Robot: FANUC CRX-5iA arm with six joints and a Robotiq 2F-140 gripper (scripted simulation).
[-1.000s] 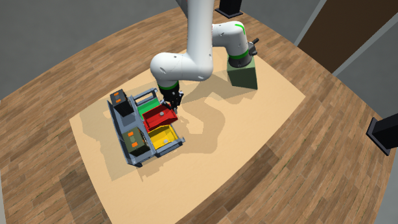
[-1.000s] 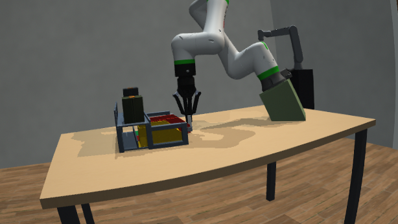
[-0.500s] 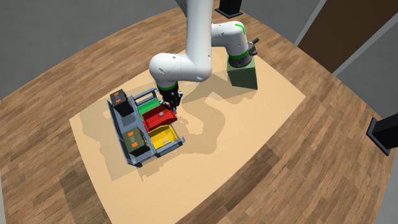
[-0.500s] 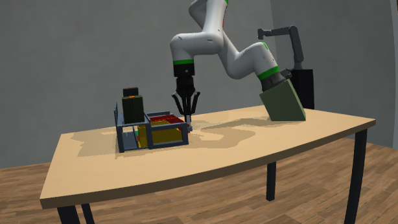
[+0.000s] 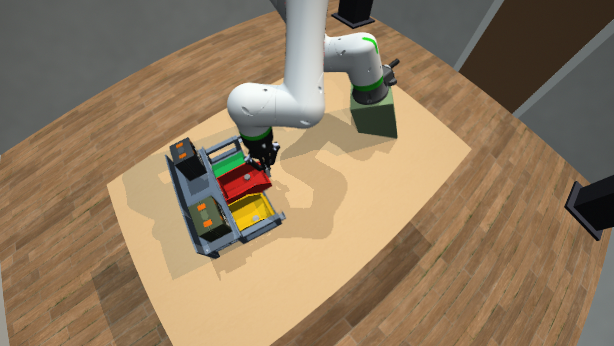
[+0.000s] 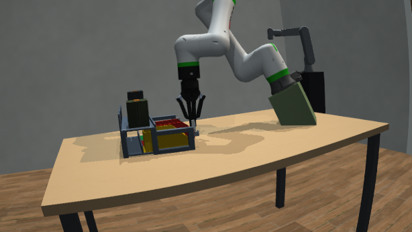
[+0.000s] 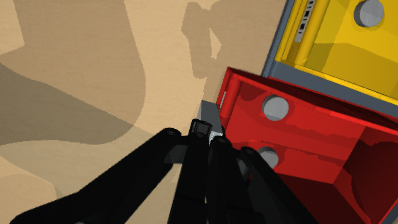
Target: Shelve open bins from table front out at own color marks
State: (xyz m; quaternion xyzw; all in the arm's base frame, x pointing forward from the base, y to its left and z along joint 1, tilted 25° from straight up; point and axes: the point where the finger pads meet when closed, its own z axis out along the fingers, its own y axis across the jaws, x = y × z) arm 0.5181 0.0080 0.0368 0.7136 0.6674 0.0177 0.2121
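My gripper is now 90 mm short of the red bin and 10 mm to the left of it. From my hand the other things lie so: yellow bin 150 mm ahead, 100 mm to the left.
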